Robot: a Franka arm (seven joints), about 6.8 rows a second.
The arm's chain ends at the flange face. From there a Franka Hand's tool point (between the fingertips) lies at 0.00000 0.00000 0.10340 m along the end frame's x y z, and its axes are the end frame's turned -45 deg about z.
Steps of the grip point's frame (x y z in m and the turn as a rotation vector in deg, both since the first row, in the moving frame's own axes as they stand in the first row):
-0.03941 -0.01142 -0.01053 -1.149 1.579 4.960
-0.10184 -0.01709 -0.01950 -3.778 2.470 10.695
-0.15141 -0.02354 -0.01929 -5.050 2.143 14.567
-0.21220 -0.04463 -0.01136 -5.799 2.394 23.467
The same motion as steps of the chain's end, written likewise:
-0.03944 0.02019 -0.01047 0.304 1.929 4.960
-0.09186 0.05753 -0.01918 -0.925 4.418 10.695
-0.13231 0.08559 -0.01882 -2.056 5.086 14.567
-0.19087 0.11216 -0.01075 -2.408 5.793 23.467

